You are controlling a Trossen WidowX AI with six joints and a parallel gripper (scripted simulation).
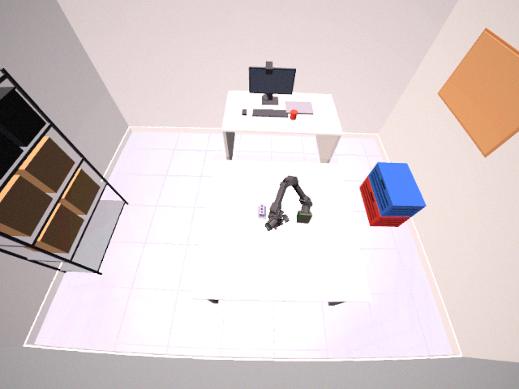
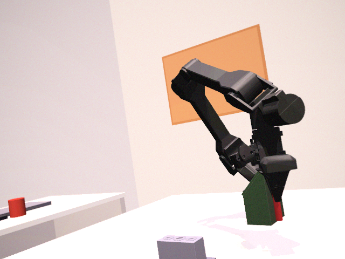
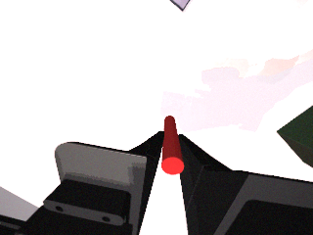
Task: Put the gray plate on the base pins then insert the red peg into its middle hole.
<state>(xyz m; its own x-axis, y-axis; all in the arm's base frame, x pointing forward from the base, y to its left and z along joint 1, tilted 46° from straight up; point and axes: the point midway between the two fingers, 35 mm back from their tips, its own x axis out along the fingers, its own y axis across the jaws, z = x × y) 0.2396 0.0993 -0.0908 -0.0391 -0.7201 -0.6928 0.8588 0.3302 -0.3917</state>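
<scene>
Now: the gray plate 12 cm ahead of my gripper tip, 18 cm to the right of it and 6 cm below it. Round my gripper tip: base 12 cm ahead, 18 cm to the right, 10 cm below; red peg right at my gripper tip.
</scene>
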